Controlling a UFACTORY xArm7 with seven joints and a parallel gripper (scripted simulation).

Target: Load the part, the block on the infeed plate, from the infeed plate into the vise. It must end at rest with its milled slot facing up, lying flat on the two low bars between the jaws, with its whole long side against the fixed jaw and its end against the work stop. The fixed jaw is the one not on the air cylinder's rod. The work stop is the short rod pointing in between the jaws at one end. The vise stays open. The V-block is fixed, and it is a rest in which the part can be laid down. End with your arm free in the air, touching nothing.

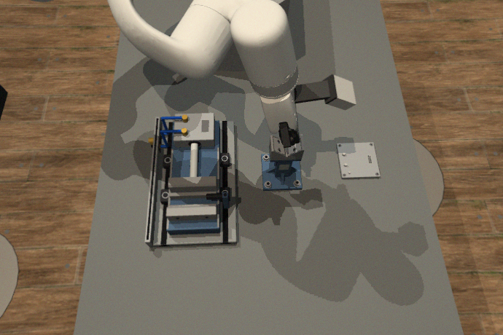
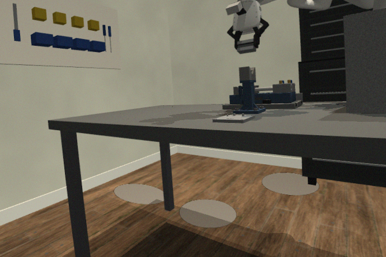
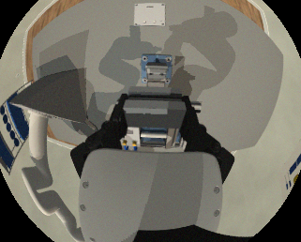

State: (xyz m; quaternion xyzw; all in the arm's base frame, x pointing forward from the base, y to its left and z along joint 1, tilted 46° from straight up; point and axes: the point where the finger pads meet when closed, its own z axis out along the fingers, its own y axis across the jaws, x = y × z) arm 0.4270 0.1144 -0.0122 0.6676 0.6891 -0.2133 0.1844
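The part lies 10 mm to the left of my hand and 10 mm below it. Also, from my hand: V-block post (190 mm below, 10 mm to the left); cylinder rod (190 mm to the right, 170 mm below, 10 mm ahead); work stop (150 mm below, 140 mm to the right, 90 mm ahead).
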